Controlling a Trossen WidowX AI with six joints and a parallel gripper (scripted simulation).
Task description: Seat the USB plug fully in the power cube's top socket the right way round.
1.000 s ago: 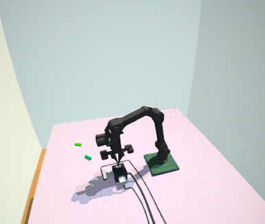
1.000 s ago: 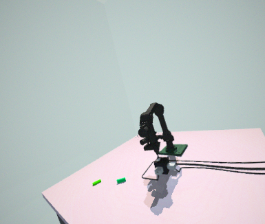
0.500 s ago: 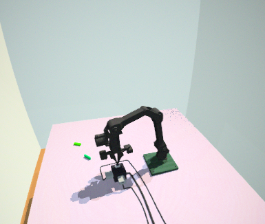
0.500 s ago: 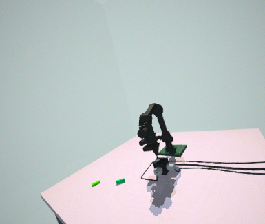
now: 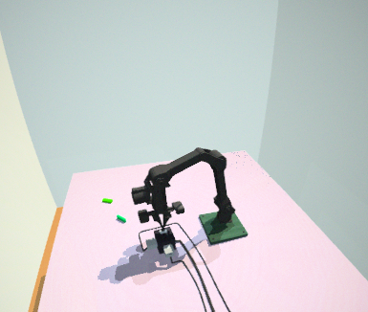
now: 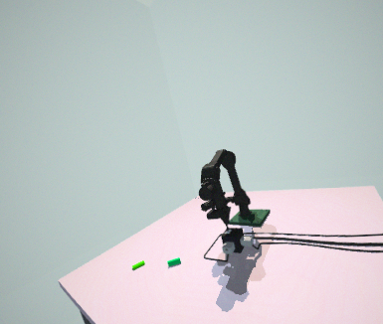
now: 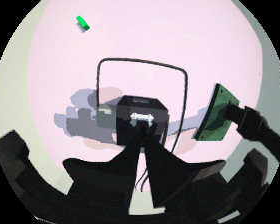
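Right now the USB plug is 20 mm below my gripper tip. Also, from my gripper tip: USB socket (40 mm below).
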